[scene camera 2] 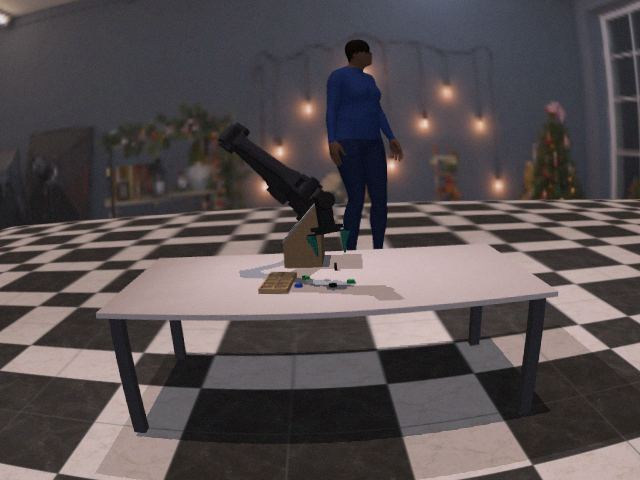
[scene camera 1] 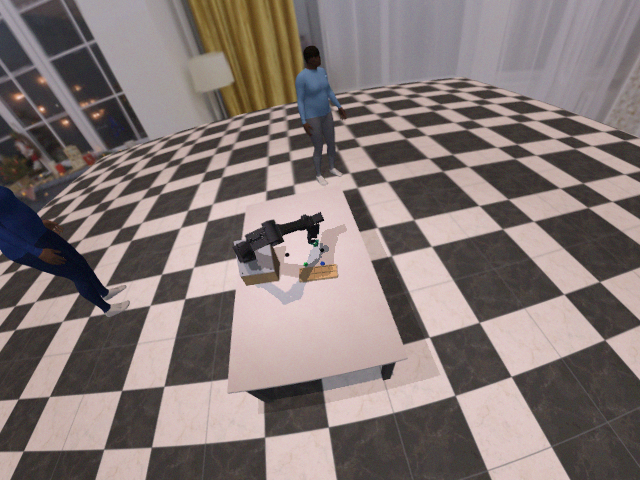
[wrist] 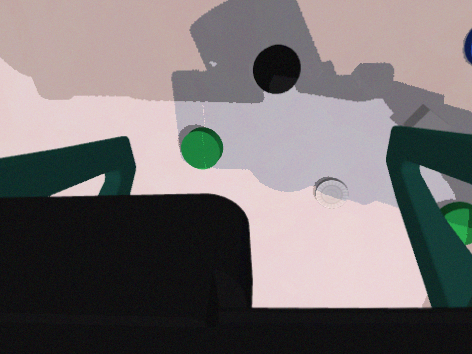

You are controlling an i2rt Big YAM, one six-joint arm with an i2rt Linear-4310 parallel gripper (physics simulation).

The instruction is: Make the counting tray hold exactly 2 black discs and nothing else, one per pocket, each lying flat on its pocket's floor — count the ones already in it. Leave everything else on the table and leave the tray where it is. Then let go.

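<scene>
The wooden counting tray [scene camera 1: 318, 279] [scene camera 2: 275, 291] lies on the table; no disc shows in its pockets. One black disc [scene camera 1: 322, 250] [scene camera 2: 332, 285] [wrist: 276, 69] lies flat on the table, away from the tray. Another black disc [scene camera 1: 286, 254] [scene camera 2: 335, 266] is nearer the arm's base and looks upright on its edge in scene camera 2. My gripper [scene camera 2: 330, 253] [wrist: 256, 147] is open and empty, raised above the table. In the wrist view the flat black disc shows ahead of the fingertips, between their lines.
A green disc [scene camera 2: 351, 281] [wrist: 202, 148] and a pale ribbed disc [wrist: 331, 193] lie near the flat black disc. Another green disc [scene camera 1: 306, 264] [scene camera 2: 306, 277] [wrist: 460, 222] and a blue disc [scene camera 1: 322, 263] [scene camera 2: 298, 285] [wrist: 469, 47] lie close beside the tray.
</scene>
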